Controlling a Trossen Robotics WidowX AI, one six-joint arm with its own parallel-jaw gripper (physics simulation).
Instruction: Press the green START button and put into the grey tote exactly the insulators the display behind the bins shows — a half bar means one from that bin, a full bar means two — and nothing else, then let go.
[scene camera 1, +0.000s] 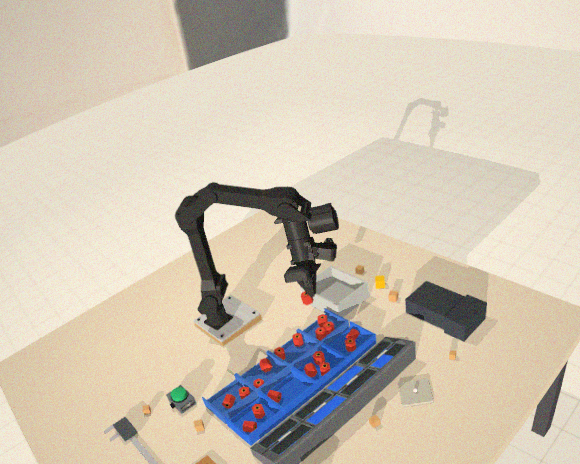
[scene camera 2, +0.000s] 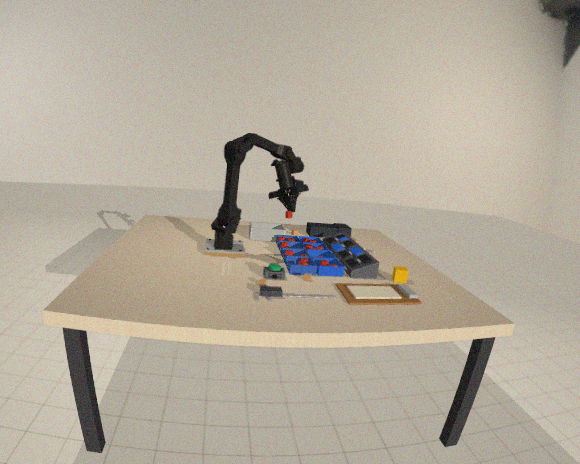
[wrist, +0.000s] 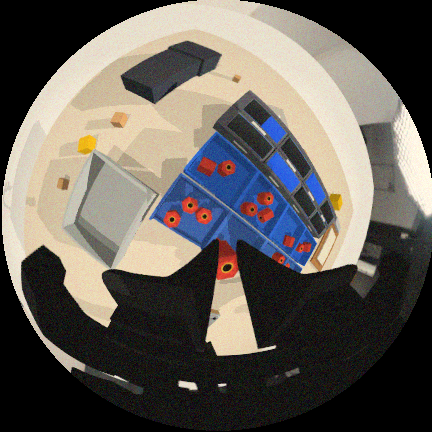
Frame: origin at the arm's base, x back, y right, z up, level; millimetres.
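Seen in the pictures: gripper, fingertip midpoint: (scene camera 1: 313, 295) (scene camera 2: 292, 212) (wrist: 226, 244); arm's base, link origin: (scene camera 1: 218, 320) (scene camera 2: 222, 246).
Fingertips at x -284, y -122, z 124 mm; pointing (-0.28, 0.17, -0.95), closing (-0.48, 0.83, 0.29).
Observation:
Offsets run from my fingertips to a thing's middle. "*": to the spot under its first point.
My gripper (scene camera 1: 309, 294) (scene camera 2: 290, 210) (wrist: 226, 244) is shut on a red insulator @[dx +15, dy +8, dz -8 mm] (scene camera 1: 306, 299) (scene camera 2: 289, 215) (wrist: 227, 270), held in the air above table height at the tips. The grey tote @[dx +71, dy -154, dz -119 mm] (scene camera 1: 366, 295) (scene camera 2: 260, 231) (wrist: 149, 193) is to the left in the wrist view; no insulator shows in it. Blue bins @[dx -67, dy +313, dz -129 mm] (scene camera 1: 231, 419) (scene camera 2: 330, 271) (wrist: 171, 186) hold several red insulators. Behind them the display (scene camera 1: 362, 401) (scene camera 2: 367, 270) (wrist: 222, 120) shows three blue bars, one filling half its window. The green START button @[dx +135, dy +385, dz -126 mm] (scene camera 1: 179, 393) (scene camera 2: 275, 267) stands near the bins' near end.
A dark box @[dx -247, dy -242, dz -118 mm] (scene camera 1: 445, 310) (scene camera 2: 328, 230) (wrist: 165, 70) stands beyond the tote. A yellow cube @[dx -7, dy -272, dz -133 mm] (scene camera 1: 380, 282) (wrist: 87, 144) and a small orange block @[dx -79, dy -237, dz -135 mm] (scene camera 1: 393, 296) (wrist: 119, 119) lie near the tote. A caliper @[dx +103, dy +564, dz -137 mm] (scene camera 1: 125, 429) (scene camera 2: 271, 291) and a brown-framed board @[* dx -47, dy +554, dz -140 mm] (scene camera 2: 345, 294) (wrist: 320, 254) also lie on the table.

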